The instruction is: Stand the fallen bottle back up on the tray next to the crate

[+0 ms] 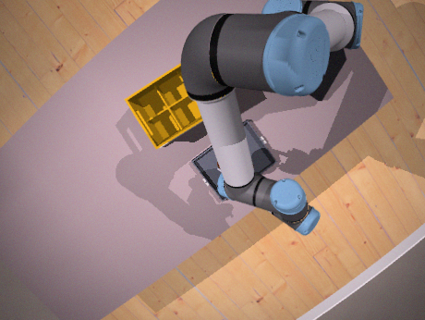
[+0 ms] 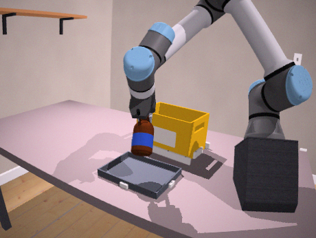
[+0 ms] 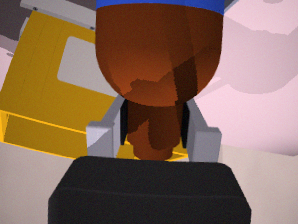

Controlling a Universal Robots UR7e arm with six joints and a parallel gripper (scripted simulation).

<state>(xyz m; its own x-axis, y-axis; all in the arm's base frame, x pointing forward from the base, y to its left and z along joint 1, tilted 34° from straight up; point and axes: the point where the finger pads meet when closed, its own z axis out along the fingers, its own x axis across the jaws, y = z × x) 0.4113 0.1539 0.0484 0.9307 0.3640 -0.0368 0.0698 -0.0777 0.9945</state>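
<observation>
Now: hand 4 cm above the bottle, 3 cm to the right of it and 1 cm past it. The rest, counted from my hand: dark grey tray (19 cm below, 5 cm to the left, 1 cm behind); then yellow crate (24 cm to the right, 12 cm below, 3 cm behind).
</observation>
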